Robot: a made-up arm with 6 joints. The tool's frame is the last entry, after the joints.
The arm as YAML. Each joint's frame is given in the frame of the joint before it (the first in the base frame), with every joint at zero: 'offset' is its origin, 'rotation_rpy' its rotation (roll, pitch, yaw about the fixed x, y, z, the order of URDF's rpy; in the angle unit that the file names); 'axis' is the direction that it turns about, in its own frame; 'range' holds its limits. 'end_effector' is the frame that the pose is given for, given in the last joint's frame.
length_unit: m
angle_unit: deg
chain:
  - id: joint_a
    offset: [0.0, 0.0, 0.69]
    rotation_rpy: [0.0, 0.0, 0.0]
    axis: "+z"
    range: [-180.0, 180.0]
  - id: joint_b
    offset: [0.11, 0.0, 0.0]
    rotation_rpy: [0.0, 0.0, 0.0]
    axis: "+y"
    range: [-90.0, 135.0]
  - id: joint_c
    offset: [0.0, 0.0, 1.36]
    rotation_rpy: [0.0, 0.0, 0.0]
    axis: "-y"
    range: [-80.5, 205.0]
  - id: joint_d
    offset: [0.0, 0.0, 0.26]
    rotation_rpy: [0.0, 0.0, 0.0]
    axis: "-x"
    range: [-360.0, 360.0]
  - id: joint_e
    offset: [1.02, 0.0, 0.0]
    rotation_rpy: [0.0, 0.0, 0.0]
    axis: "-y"
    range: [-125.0, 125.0]
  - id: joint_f
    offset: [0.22, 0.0, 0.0]
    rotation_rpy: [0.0, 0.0, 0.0]
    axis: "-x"
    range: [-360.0, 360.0]
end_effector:
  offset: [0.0, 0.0, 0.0]
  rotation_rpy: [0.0, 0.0, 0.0]
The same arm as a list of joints. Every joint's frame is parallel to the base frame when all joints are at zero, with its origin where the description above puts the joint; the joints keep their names.
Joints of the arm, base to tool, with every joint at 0 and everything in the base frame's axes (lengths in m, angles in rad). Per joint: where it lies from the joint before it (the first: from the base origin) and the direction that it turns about. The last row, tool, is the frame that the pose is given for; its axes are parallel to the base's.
joint_a: xyz 0.0000 0.0000 0.6900 axis +z
joint_b: xyz 0.1100 0.0000 0.0000 axis +y
joint_c: xyz 0.0000 0.0000 1.3600 axis -y
joint_d: xyz 0.0000 0.0000 0.2600 axis -x
joint_e: xyz 1.0200 0.0000 0.0000 axis -y
joint_f: xyz 0.2200 0.0000 0.0000 axis -x
tool: xyz 0.0000 0.0000 0.0000
Joint limits (rad, base to tool): -3.1416..3.1416 -1.5708..2.3562 -1.4050..3.5779 -6.2832..6.2832 -2.1817..2.1817 -6.2832..6.2832

